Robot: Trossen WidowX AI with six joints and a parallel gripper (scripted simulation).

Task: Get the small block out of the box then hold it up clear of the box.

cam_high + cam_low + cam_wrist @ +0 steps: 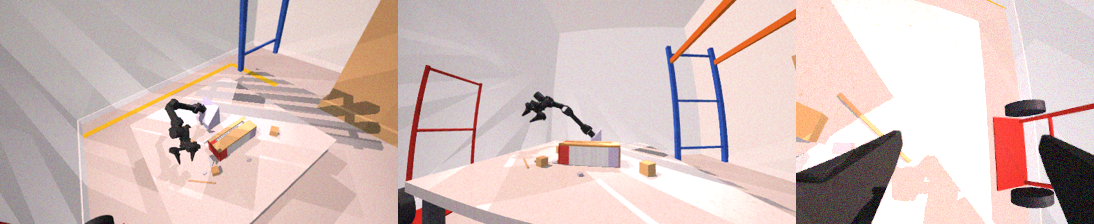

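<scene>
Now: gripper tip 160 mm past the long box, 420 mm to the right of it and 220 mm above it. Round my gripper tip: thin stick (30 mm ahead, 50 mm to the left, 280 mm below).
</scene>
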